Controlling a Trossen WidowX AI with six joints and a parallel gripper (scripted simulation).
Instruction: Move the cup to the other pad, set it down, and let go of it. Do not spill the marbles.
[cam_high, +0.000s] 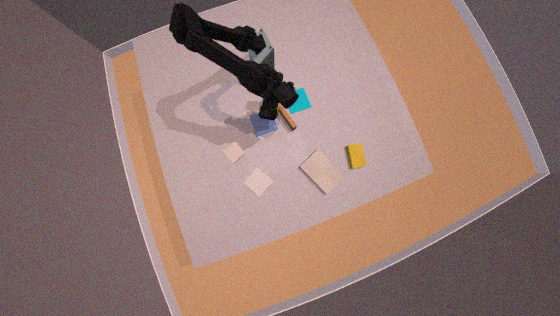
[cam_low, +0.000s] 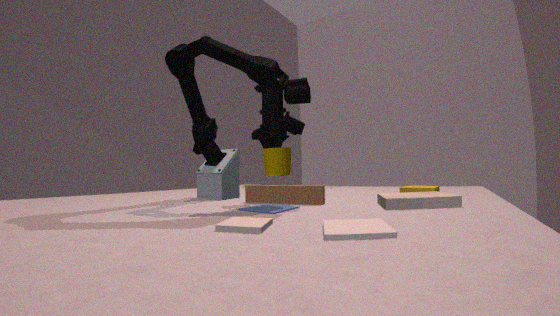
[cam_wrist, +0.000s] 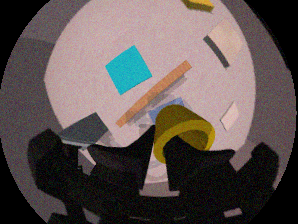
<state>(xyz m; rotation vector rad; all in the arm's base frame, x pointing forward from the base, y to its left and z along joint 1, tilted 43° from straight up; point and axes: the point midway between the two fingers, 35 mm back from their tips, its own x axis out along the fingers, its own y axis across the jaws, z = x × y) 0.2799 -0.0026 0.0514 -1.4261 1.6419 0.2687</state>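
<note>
My gripper tip is now 3 cm past the cyan pad, 14 cm to the right of it and 12 cm above it. From my gripper tip the other things lie so: blue pad (3 cm ahead, 6 cm to the right, 12 cm below); brown wooden bar (4 cm to the left, 10 cm below); yellow cup (2 cm ahead, 2 cm to the right).
</note>
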